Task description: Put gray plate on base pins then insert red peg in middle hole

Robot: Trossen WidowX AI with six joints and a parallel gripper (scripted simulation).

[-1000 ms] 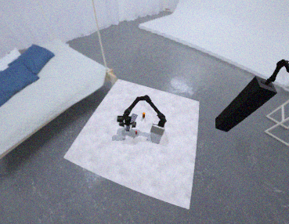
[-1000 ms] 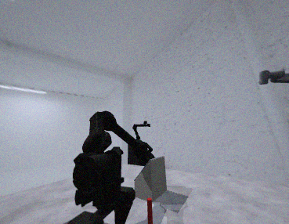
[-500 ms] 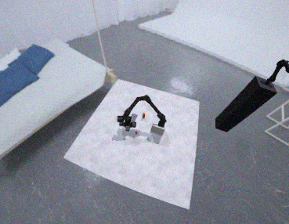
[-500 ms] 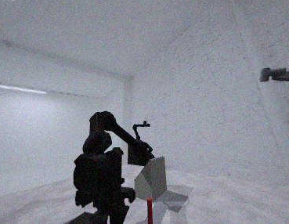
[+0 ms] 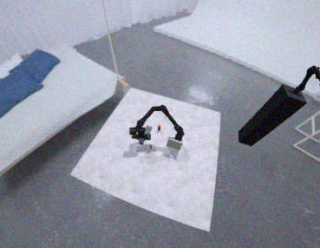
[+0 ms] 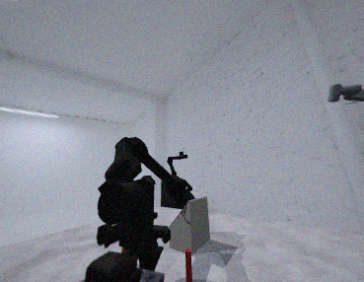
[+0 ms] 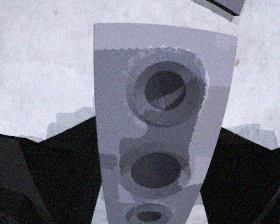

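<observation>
Right now my gripper tip is 140 mm to the left of the base and 20 mm above it. Round my gripper tip: red peg (120 mm behind, 40 mm to the left, 10 mm above); orange block (210 mm to the right, 110 mm behind, 10 mm above); gray plate (30 mm above).
</observation>
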